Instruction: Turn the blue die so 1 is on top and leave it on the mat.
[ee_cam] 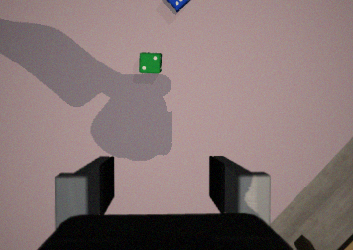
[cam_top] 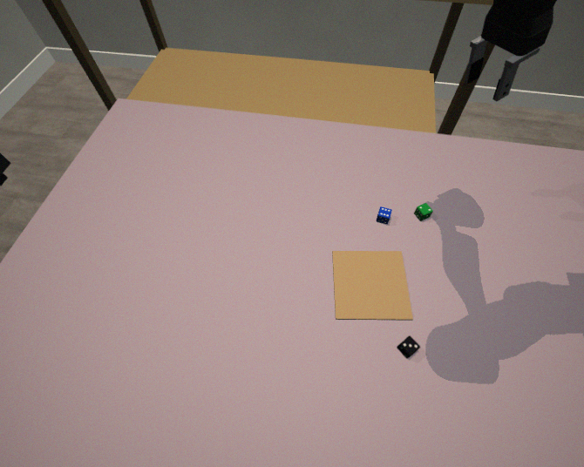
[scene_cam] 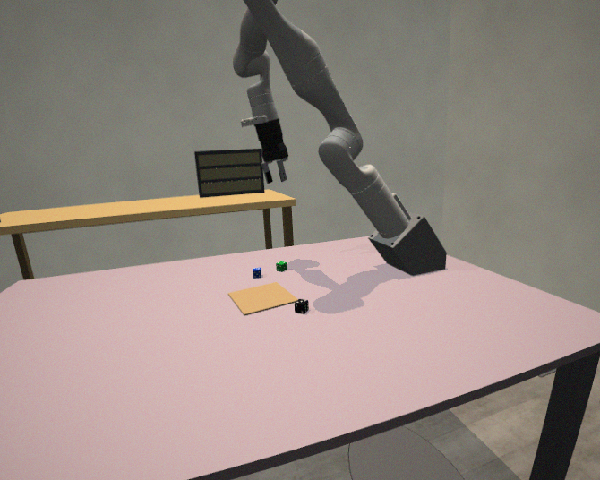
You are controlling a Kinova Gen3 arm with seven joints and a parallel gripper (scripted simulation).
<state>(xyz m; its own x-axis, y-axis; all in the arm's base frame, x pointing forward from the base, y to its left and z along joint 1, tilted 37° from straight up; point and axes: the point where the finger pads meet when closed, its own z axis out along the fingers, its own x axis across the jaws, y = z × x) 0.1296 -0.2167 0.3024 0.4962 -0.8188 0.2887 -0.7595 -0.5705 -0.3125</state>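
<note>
My gripper is now 28 cm above the green die, 6 cm to the right of it and 2 cm short of it. Round my hand: blue die (28 cm below, 10 cm ahead, 7 cm to the left); then tan mat (29 cm below, 23 cm to the left, 13 cm ahead); then black die (34 cm to the left, 28 cm below, 7 cm ahead).
</note>
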